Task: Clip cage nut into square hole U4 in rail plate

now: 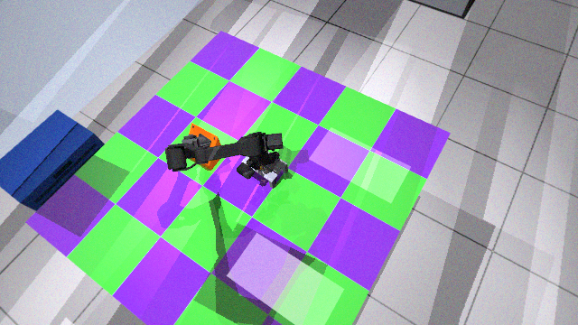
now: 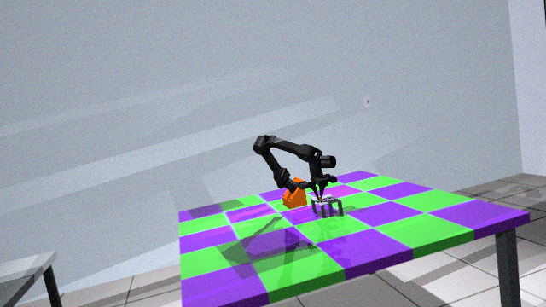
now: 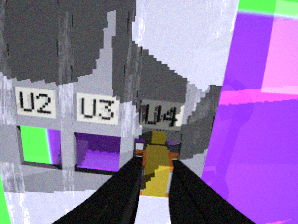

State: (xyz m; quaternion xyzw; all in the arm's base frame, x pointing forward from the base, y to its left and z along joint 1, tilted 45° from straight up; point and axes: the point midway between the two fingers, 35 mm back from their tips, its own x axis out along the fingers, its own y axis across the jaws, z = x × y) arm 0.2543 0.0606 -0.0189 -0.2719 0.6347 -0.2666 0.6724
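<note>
My gripper tip is now 10 mm above the cage nut.
</note>
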